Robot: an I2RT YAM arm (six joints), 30 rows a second.
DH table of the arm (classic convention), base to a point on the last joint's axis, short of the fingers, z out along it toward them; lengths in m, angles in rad. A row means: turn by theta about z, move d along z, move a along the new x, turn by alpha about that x. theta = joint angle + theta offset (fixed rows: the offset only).
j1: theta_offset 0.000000  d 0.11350  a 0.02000  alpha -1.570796
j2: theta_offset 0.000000  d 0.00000  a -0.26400  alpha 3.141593
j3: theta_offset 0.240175  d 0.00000  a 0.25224  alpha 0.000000
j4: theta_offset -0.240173  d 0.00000  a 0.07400  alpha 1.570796
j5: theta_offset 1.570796  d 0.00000  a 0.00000  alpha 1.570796
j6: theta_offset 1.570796  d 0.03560  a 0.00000  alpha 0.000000
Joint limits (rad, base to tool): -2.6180..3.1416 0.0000..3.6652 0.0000..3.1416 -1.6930..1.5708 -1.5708..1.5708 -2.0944..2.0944
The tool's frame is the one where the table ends.
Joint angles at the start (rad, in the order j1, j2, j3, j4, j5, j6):
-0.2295, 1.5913, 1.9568, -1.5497, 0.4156, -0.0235
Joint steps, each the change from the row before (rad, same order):
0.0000, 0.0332, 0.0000, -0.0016, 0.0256, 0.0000
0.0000, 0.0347, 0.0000, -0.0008, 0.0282, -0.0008
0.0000, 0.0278, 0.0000, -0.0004, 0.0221, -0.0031
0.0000, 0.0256, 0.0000, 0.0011, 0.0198, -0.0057
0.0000, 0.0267, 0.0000, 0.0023, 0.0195, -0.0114
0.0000, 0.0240, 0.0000, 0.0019, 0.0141, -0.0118
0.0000, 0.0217, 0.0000, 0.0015, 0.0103, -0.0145
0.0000, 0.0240, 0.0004, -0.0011, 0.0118, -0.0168
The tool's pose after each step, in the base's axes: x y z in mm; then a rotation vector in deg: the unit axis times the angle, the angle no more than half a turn. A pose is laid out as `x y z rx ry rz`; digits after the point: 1 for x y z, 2 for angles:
271.9 -79.1 414.1 22.63 157.34 -38.90
281.5 -82.3 405.2 22.53 159.07 -41.32
289.0 -84.8 397.8 22.19 160.48 -43.28
295.9 -87.0 390.9 21.61 161.75 -45.09
303.0 -89.3 383.5 20.52 163.14 -46.95
309.3 -91.2 376.6 19.34 164.48 -48.35
314.8 -92.8 370.2 17.89 165.83 -49.44
320.5 -94.5 363.1 16.14 167.46 -50.68

